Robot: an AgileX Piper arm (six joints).
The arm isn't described. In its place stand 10 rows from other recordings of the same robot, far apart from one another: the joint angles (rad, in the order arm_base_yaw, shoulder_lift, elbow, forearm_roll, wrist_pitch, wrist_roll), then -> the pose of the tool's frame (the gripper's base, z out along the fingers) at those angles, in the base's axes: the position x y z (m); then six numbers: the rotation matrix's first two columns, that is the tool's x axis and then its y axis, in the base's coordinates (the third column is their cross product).
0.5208 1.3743 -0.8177 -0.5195 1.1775 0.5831 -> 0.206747, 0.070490, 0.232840, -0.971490, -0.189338, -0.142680, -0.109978, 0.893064, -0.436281
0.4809 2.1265 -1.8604 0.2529 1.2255 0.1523 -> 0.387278, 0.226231, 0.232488, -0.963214, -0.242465, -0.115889, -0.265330, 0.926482, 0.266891
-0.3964 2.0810 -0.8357 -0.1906 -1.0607 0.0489 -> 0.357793, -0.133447, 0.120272, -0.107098, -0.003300, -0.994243, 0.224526, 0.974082, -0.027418
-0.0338 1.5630 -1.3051 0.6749 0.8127 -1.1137 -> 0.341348, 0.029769, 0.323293, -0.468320, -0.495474, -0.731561, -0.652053, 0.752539, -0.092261
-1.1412 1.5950 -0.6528 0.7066 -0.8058 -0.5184 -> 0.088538, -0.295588, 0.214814, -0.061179, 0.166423, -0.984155, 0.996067, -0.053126, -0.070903
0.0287 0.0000 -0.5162 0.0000 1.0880 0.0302 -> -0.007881, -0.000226, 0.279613, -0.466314, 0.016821, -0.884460, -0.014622, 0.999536, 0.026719
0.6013 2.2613 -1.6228 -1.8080 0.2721 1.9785 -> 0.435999, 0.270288, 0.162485, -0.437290, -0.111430, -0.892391, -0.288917, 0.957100, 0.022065
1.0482 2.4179 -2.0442 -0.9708 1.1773 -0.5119 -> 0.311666, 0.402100, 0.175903, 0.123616, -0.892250, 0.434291, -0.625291, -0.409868, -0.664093
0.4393 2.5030 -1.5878 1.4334 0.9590 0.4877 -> 0.388008, 0.263869, 0.045098, -0.420621, 0.428579, 0.799624, 0.904680, 0.264257, 0.334248
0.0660 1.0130 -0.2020 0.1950 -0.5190 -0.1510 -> 0.174457, 0.002766, 0.214307, -0.210363, 0.004897, -0.977611, 0.032058, 0.999484, -0.001892
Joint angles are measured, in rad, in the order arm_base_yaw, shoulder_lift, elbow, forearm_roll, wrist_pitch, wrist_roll. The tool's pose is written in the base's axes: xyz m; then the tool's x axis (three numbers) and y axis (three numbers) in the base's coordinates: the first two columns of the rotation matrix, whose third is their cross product. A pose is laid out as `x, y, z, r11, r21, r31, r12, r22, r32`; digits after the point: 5 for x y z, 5 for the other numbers.
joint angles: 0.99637 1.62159 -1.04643 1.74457 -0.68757 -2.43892
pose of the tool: 0.23365, 0.25631, 0.26315, -0.02675, -0.90468, -0.42524, -0.49634, 0.38127, -0.77992
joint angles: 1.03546 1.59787 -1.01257 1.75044 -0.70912 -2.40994
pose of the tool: 0.21984, 0.25637, 0.26147, -0.02672, -0.90021, -0.43464, -0.50482, 0.38743, -0.77140
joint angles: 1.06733 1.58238 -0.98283 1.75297 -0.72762 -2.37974
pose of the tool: 0.20897, 0.25602, 0.25830, -0.03016, -0.89696, -0.44108, -0.51201, 0.39286, -0.76388
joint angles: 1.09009 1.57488 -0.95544 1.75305 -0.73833 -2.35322
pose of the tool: 0.20108, 0.25531, 0.25322, -0.03421, -0.89655, -0.44162, -0.52087, 0.39312, -0.75773
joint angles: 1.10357 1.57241 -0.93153 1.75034 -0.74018 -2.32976
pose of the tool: 0.19593, 0.25431, 0.24754, -0.03770, -0.89702, -0.44037, -0.53056, 0.39141, -0.75187
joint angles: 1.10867 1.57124 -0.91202 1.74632 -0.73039 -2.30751
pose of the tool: 0.19294, 0.25328, 0.24252, -0.03982, -0.89512, -0.44404, -0.54246, 0.39257, -0.74271
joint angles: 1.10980 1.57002 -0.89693 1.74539 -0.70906 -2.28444
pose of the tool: 0.19076, 0.25288, 0.23833, -0.04175, -0.88871, -0.45656, -0.55950, 0.39939, -0.72626
